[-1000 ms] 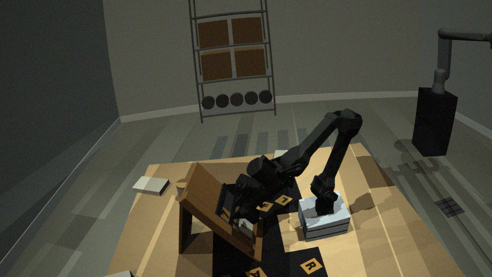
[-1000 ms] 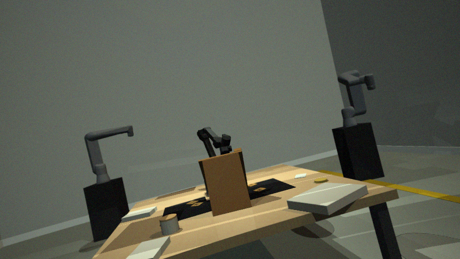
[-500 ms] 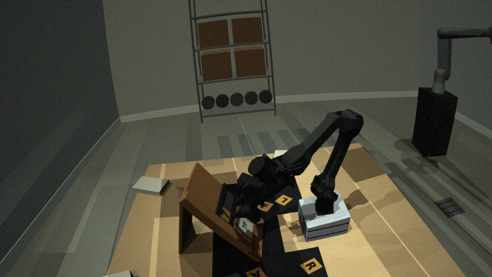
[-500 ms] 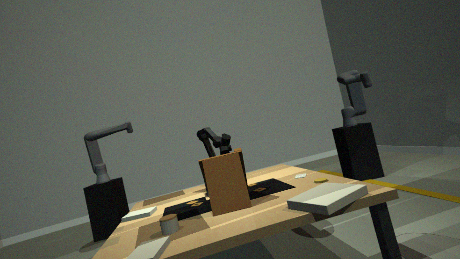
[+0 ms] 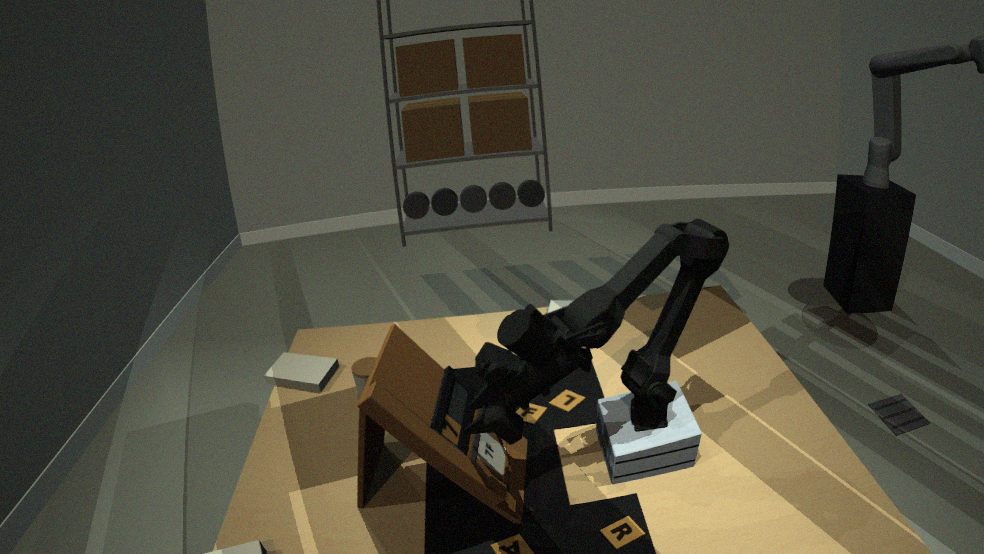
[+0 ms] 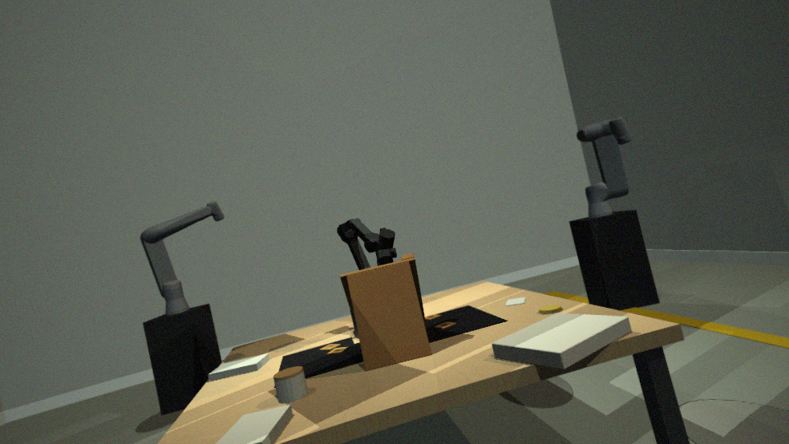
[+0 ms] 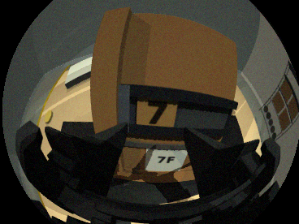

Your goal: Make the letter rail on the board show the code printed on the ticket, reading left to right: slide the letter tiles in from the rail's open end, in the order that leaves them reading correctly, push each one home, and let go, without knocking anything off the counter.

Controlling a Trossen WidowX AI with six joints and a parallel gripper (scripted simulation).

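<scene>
Right now the white ticket is 20 mm behind my gripper tip, 30 mm to the right of it and 100 mm below it. From my gripper tip the other things lie so: card 200 mm behind, 460 mm to the left, 180 mm below; then yellow disc 50 mm ahead, 500 mm to the left, 170 mm below.
</scene>
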